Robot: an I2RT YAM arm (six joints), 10 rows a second.
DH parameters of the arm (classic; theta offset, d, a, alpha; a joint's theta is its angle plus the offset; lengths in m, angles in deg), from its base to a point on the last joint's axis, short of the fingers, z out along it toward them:
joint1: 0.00 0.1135 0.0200 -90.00
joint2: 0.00 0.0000 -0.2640 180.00
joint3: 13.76 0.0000 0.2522 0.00
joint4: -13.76 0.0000 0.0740 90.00
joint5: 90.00 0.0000 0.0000 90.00
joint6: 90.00 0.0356 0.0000 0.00
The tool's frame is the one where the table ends.
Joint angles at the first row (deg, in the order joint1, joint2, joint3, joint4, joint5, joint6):
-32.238 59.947 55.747 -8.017 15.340 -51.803
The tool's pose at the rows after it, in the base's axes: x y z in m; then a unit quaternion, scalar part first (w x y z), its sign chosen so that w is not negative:
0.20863 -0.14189 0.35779 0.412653 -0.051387 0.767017 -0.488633
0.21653 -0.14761 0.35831 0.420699 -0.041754 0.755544 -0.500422
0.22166 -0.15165 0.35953 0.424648 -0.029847 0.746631 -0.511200
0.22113 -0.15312 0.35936 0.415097 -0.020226 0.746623 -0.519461
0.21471 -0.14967 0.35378 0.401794 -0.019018 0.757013 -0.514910
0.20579 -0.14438 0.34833 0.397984 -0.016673 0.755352 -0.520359
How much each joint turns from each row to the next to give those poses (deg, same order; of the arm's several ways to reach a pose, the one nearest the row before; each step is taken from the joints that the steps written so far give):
-0.107 1.863 -0.426 3.728 -1.931 0.679
-0.020 2.025 0.241 3.947 0.854 0.152
0.022 1.409 0.336 2.731 1.279 0.272
-0.108 0.148 0.037 0.109 1.707 -0.151
-0.031 -1.575 -1.325 -2.169 0.661 0.128
0.028 -2.532 -2.672 0.418 0.764 -0.359

